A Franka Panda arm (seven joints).
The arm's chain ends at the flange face. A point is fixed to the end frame.
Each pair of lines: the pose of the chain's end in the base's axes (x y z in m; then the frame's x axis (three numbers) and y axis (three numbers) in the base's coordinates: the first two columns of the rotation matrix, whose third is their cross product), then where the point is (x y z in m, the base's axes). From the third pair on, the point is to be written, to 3 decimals.
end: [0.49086, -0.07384, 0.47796, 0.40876, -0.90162, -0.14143, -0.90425, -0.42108, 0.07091]
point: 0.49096 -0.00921 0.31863
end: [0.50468, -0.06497, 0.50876, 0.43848, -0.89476, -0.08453, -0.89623, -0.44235, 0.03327]
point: 0.51263 -0.00594 0.34747
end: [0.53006, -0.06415, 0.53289, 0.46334, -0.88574, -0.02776, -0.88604, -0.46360, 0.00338]
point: 0.545 -0.011 0.370
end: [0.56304, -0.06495, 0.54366, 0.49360, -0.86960, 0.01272, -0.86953, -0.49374, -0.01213]
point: 0.582 -0.016 0.380
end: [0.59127, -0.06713, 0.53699, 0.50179, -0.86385, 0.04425, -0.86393, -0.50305, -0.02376]
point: 0.614 -0.021 0.373
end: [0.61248, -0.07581, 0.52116, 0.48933, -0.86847, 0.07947, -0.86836, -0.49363, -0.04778]
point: 0.642 -0.033 0.357
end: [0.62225, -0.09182, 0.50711, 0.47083, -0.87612, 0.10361, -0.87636, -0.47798, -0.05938]
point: 0.656 -0.052 0.343
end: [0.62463, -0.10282, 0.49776, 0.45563, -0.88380, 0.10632, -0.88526, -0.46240, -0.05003]
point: 0.658 -0.065 0.333
